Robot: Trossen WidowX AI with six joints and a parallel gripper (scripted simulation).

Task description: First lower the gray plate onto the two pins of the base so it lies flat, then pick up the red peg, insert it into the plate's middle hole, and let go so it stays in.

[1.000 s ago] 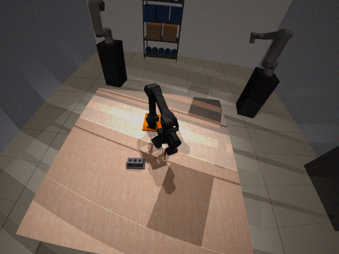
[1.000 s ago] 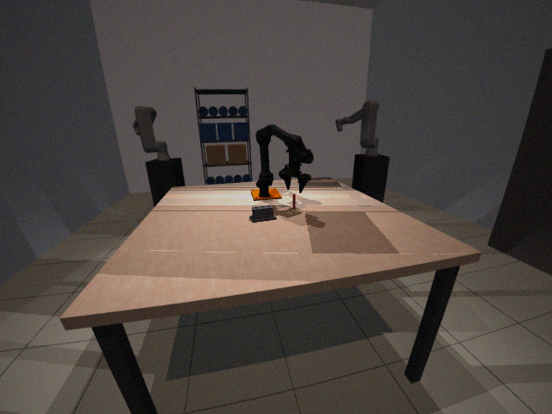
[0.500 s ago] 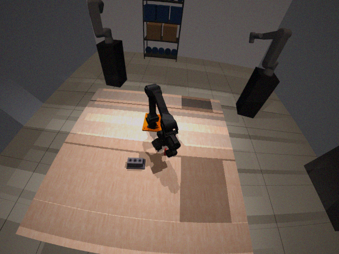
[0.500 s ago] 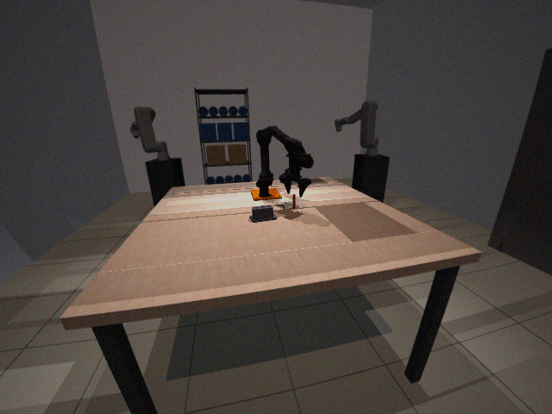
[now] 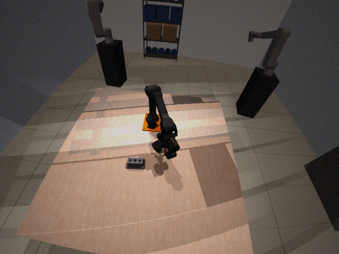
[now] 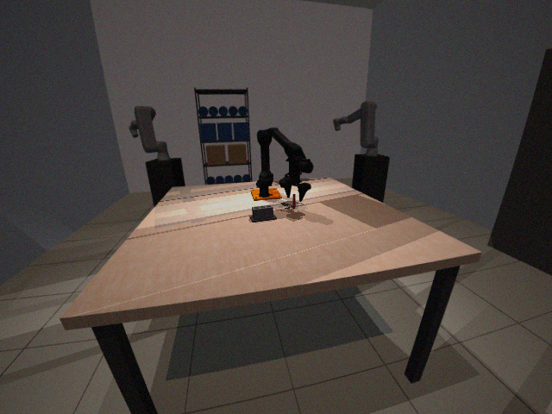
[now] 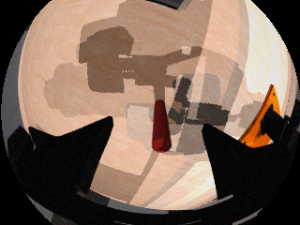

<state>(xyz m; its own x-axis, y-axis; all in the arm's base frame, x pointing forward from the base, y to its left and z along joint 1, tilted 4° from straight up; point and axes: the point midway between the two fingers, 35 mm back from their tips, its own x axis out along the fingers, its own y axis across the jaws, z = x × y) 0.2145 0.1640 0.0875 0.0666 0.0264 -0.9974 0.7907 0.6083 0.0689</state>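
Right now the red peg is 10 mm below my gripper tip. The rest, counted from my gripper tip: gray plate: 170 mm to the right, 120 mm ahead; gray base: 170 mm to the right, 120 mm ahead, 40 mm below.
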